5 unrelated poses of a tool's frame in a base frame.
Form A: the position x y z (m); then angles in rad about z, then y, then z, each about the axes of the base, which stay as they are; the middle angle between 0 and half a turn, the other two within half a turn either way.
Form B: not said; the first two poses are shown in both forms.
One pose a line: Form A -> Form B
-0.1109, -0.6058, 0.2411, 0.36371, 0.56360, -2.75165 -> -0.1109, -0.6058, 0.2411, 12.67, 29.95, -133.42
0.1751, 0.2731, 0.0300, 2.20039, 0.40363, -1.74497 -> 0.1751, 0.2731, 0.0300, 19.04, -13.37, 23.84
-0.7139, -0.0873, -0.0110, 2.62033, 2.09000, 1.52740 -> -0.7139, -0.0873, -0.0110, 138.93, -48.84, 136.68
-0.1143, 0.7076, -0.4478, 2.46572, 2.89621, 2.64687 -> -0.1143, 0.7076, -0.4478, 171.10, -10.92, -168.77
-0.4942, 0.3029, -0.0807, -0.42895, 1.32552, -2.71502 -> -0.4942, 0.3029, -0.0807, -58.96, 61.91, 142.41
